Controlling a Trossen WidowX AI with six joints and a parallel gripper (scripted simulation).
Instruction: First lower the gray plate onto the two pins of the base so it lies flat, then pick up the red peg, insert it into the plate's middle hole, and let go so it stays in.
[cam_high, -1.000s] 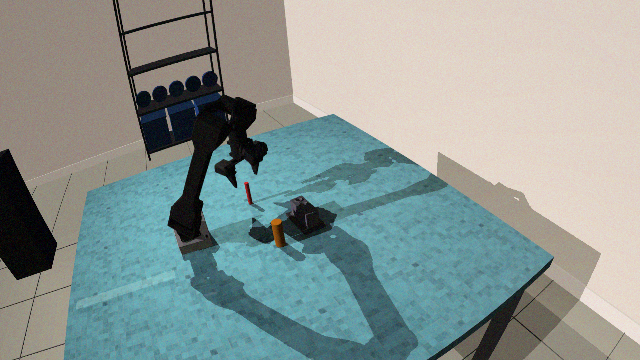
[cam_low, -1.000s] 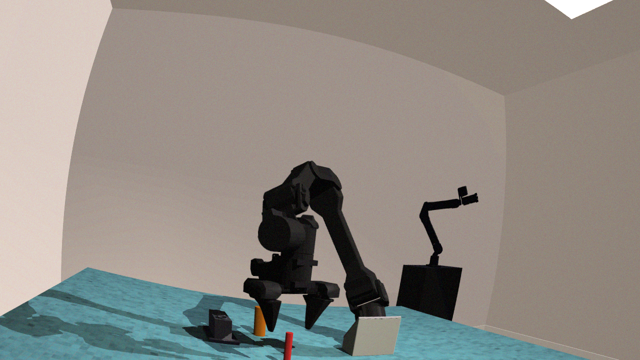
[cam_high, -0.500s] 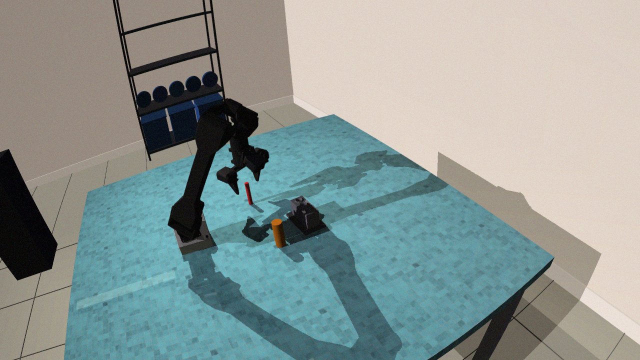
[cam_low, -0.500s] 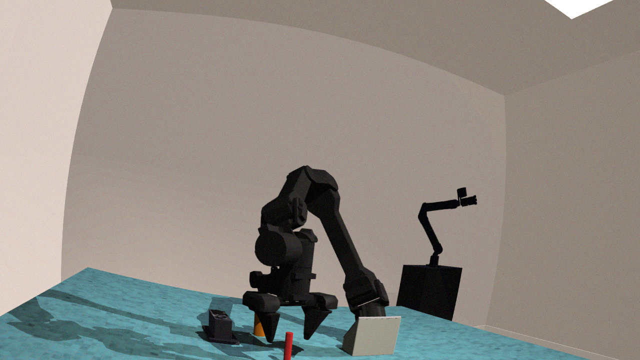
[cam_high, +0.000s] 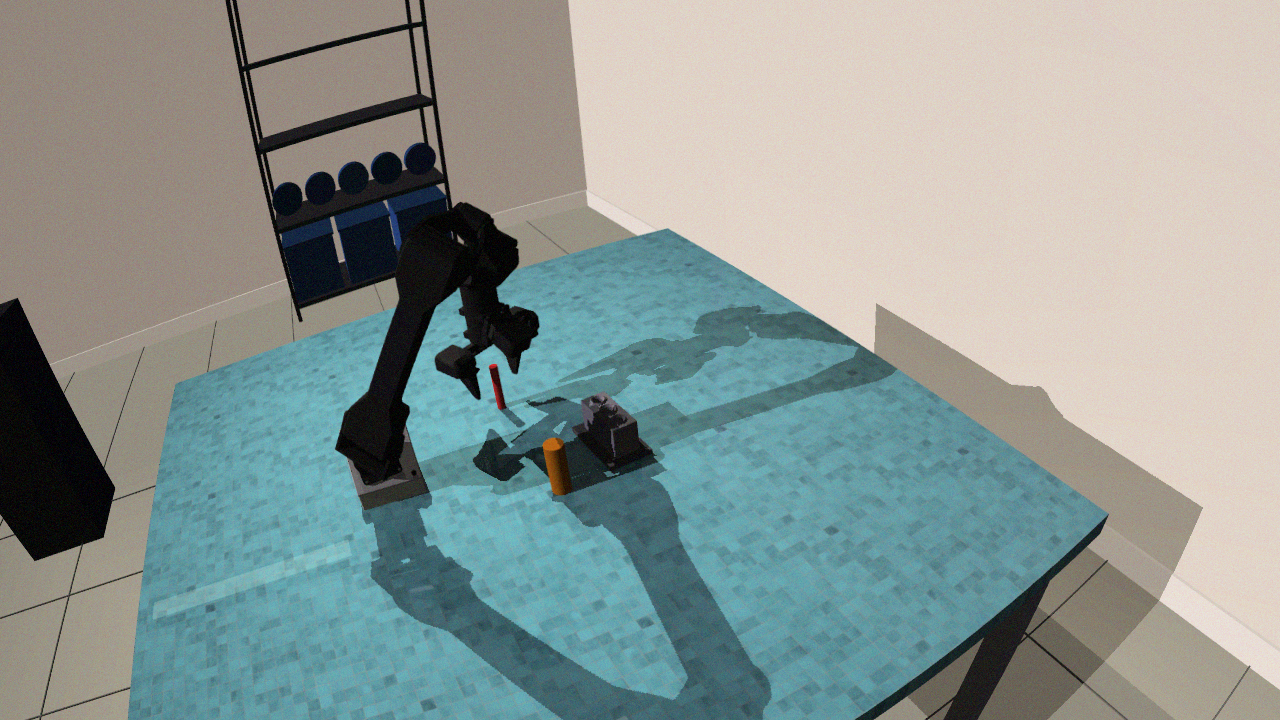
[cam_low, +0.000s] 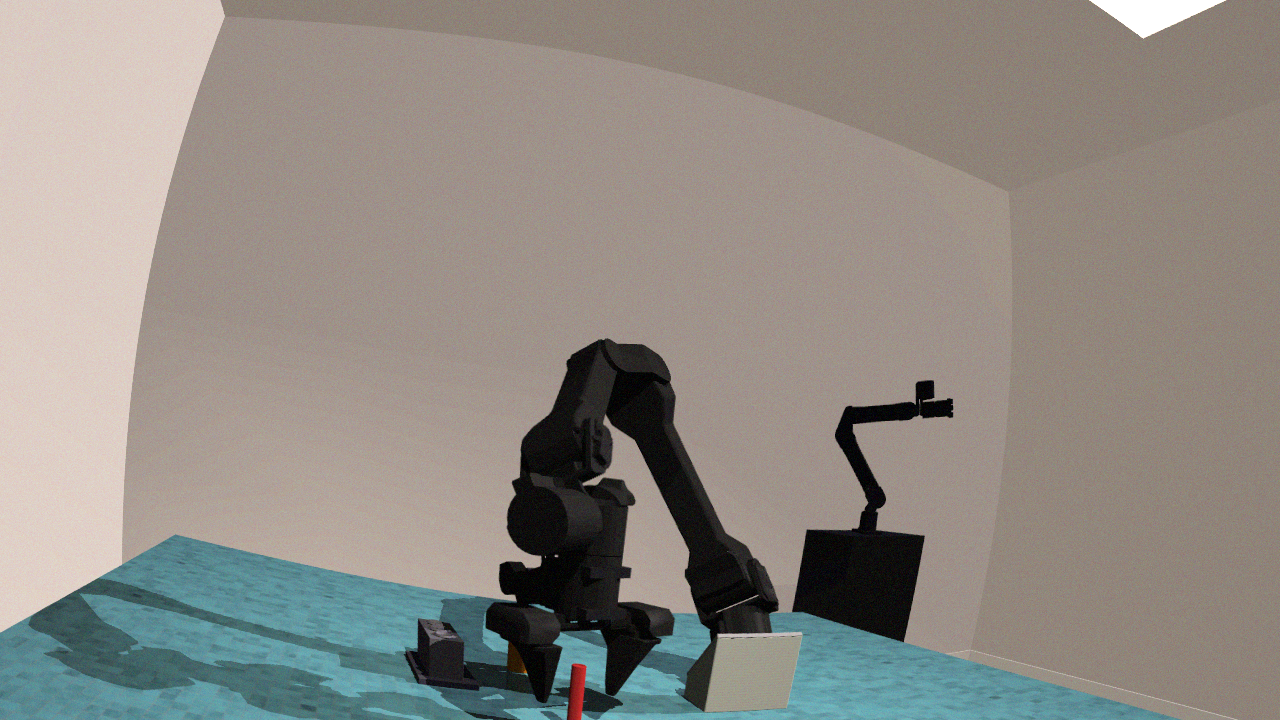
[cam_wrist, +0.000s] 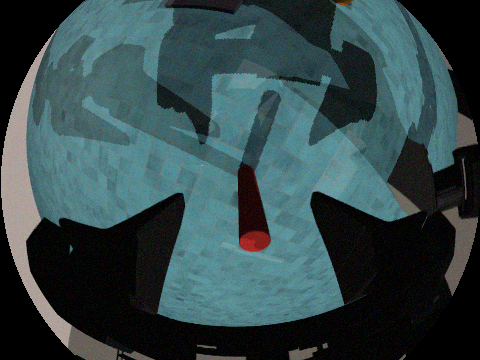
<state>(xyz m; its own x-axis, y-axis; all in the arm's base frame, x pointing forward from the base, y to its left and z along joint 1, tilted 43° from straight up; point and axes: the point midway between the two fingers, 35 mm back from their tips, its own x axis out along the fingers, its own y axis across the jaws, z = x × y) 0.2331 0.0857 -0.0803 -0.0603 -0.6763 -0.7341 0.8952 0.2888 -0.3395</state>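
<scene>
Right now my gripper tip is 11 cm short of the gray plate and 19 cm to the left of it. Also, from my gripper tip: red peg (right at my gripper tip); then orange cylinder (1 cm ahead, 24 cm to the right); then base (11 cm ahead, 19 cm to the right, 3 cm below).
</scene>
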